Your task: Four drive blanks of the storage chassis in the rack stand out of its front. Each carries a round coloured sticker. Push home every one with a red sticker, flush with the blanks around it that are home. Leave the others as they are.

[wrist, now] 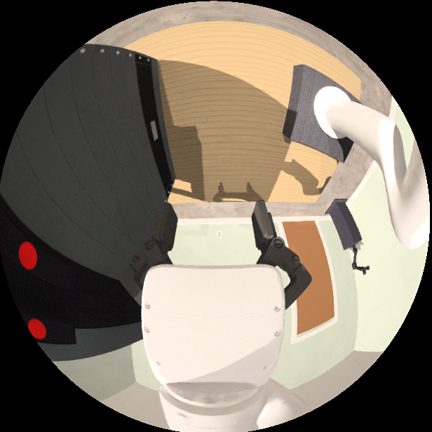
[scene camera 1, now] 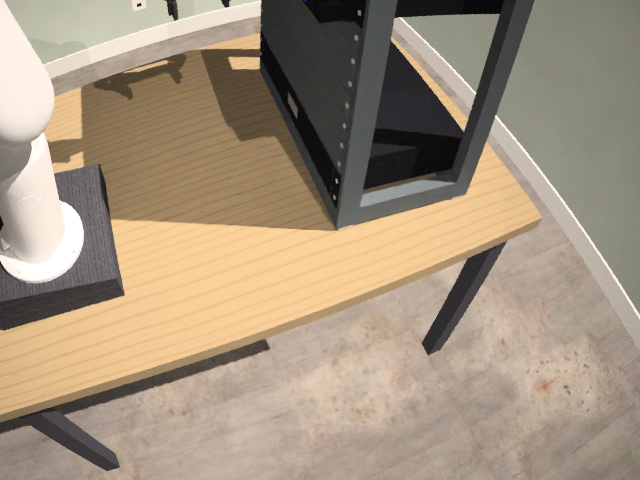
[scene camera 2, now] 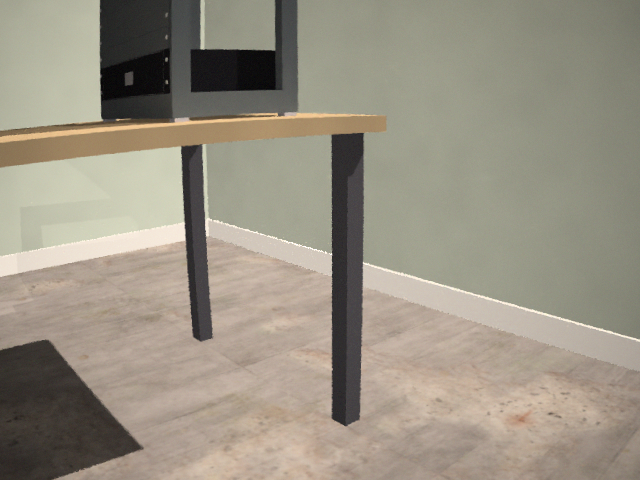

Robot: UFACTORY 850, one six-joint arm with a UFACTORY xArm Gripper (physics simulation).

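Note:
The rack [scene camera 1: 367,118] [scene camera 2: 180,62] [wrist: 110,336] stands on the table. In the wrist view, one red sticker [wrist: 28,255] is on the black storage chassis at far left, and another red sticker [wrist: 37,329] is on a blank below it in the picture, whose end edge shows as a step. How far the first one's blank stands out cannot be told. In scene camera 1 a sliver of a blue sticker [scene camera 1: 305,1] shows at the top edge. The fourth sticker does not show. My gripper [wrist: 213,208] [scene camera 1: 200,11] is open and empty, to the side of the rack front and apart from it.
Grey panels [wrist: 90,150] fill the rack front between the chassis and a black unit [scene camera 1: 315,146] [scene camera 2: 149,74] [wrist: 146,90] at the bottom. The arm's base block [scene camera 1: 93,232] [wrist: 305,105] stands on the table [scene camera 1: 232,268] [scene camera 2: 258,129] [wrist: 225,45], facing the rack.

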